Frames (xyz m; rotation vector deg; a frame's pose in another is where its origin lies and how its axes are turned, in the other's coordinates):
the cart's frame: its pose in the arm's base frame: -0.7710 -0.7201 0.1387 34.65 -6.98 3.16
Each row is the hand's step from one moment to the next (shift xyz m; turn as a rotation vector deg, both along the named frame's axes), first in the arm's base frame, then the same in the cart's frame.
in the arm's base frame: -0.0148 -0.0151 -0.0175 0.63 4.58 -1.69
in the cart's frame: -0.0172 -0.0210 -0.0042 0.48 2.75 -4.05
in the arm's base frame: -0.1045 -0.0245 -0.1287 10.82 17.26 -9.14
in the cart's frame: -0.1208 -0.0835 -0.0808 9.81 8.08 -18.36
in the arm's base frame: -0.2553 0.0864 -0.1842 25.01 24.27 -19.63
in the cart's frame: -0.2757 -0.0105 -0.1745 22.62 6.69 -32.30
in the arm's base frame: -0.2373 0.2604 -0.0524 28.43 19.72 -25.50
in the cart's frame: -0.2379 0.2051 -0.1679 25.18 -0.66 -34.83
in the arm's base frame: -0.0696 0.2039 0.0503 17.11 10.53 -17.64
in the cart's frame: -0.0592 0.2019 -0.0684 14.83 -2.79 -22.07
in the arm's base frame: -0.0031 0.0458 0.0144 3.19 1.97 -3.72
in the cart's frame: -0.0005 0.0460 -0.0141 2.71 -0.76 -4.47
